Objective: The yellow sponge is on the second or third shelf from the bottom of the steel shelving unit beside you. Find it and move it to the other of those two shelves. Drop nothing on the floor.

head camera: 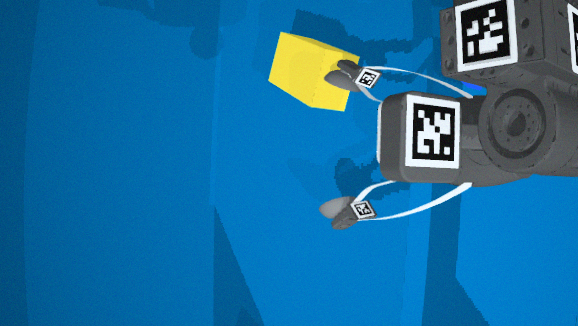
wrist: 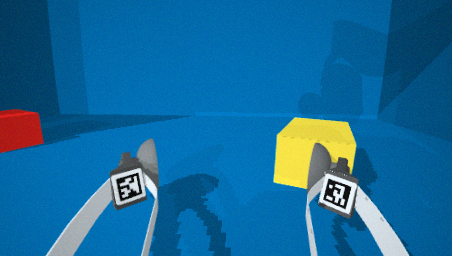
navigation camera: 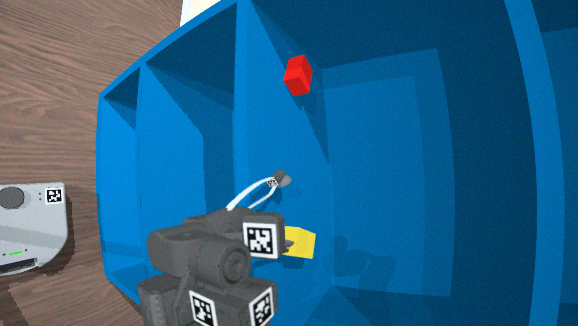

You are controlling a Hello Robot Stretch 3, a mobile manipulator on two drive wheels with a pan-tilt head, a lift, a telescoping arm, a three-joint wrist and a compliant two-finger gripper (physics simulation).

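Frame: origin at the robot's base, x ahead, y left, z up, level; metres.
Where they show: gripper, between the fingertips: [head camera: 330, 144] [wrist: 232, 159] [navigation camera: 287, 210]; robot's base, origin of its link: [navigation camera: 11, 196].
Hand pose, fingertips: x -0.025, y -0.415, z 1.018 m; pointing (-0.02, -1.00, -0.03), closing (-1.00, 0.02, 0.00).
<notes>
Each offset is from my fingertips to the top centre of the thing.
The yellow sponge {dx -0.087, dy -0.046, dz +0.018 m} [head camera: 300, 70] [navigation camera: 302, 245] [wrist: 291, 160] stands on a shelf of the blue shelving unit [navigation camera: 241, 100], which looks like the third board from the bottom. My gripper [head camera: 340, 145] [navigation camera: 285, 211] [wrist: 232, 159] is open, with its fingers wide apart and nothing held between them. It points into that shelf space. In the wrist view the right fingertip overlaps the sponge's front face, and part of the sponge shows to the left of that fingertip. In the head view the upper fingertip covers the sponge's near end. Whether they touch is unclear.
A red block {dx +0.332, dy -0.104, dz +0.018 m} [navigation camera: 298, 75] [wrist: 17, 131] stands on the same shelf, left of the gripper in the wrist view. The unit's side walls and back panel enclose this space. A higher shelf board [navigation camera: 547, 150] lies above. My base [navigation camera: 35, 225] is on the wooden floor beside the unit.
</notes>
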